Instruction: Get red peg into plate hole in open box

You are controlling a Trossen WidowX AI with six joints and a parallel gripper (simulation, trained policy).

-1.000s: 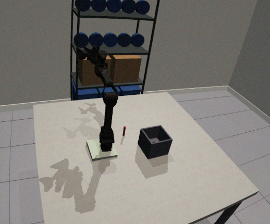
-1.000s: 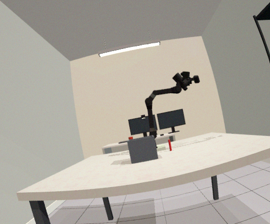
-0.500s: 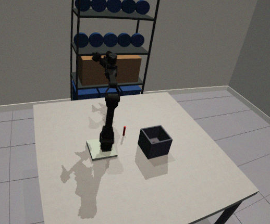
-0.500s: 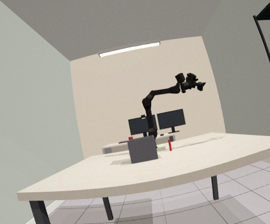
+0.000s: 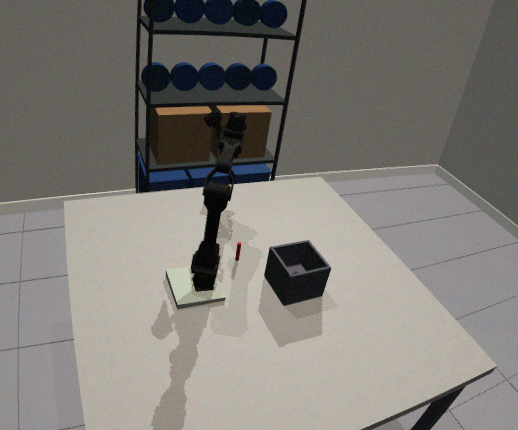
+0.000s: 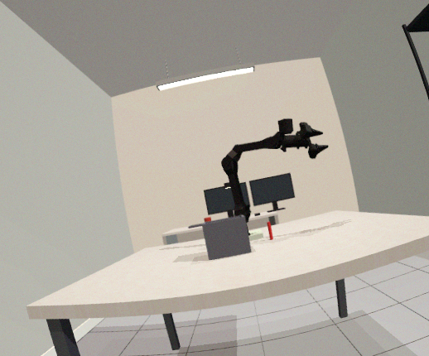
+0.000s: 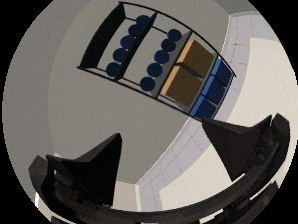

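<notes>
Right now my gripper tip is 3 cm short of the red peg, 35 cm to the left of it and 35 cm above it. Round my gripper tip: grey plate: 20 cm ahead, 52 cm to the right, 35 cm below.
</notes>
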